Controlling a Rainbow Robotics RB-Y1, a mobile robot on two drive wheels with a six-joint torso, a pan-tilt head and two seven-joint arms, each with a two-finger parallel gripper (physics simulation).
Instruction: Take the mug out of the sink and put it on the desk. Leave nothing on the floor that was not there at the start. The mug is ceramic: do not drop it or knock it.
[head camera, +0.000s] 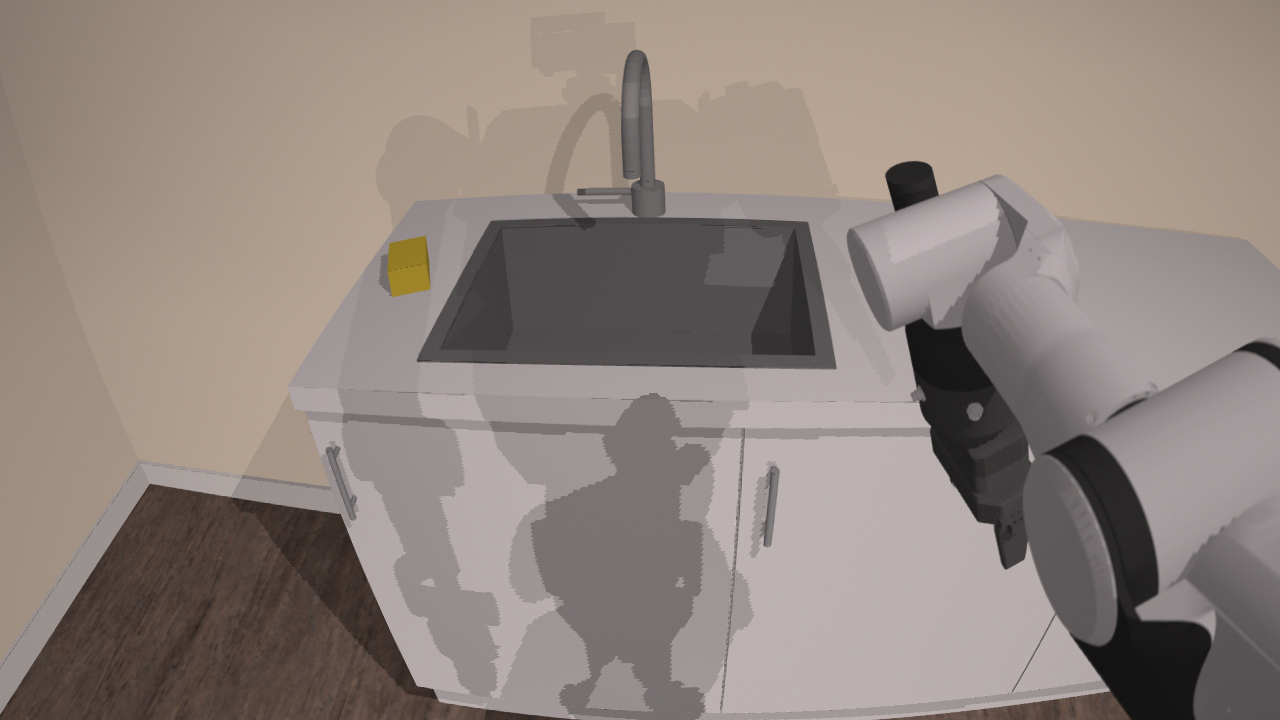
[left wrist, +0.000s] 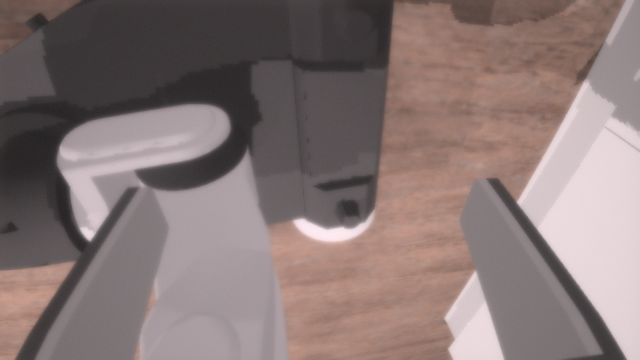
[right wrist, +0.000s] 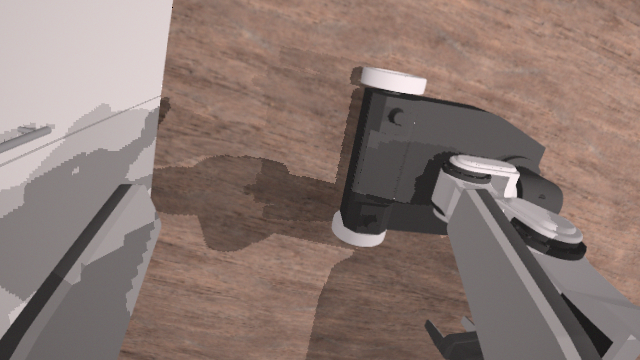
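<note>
I can see my left gripper (left wrist: 314, 204), and my right gripper (head camera: 986, 519) too. There's also a yellow sponge (head camera: 408, 262), but it's out of frame in the left wrist view, and in the right wrist view it's out of frame as well.
</note>
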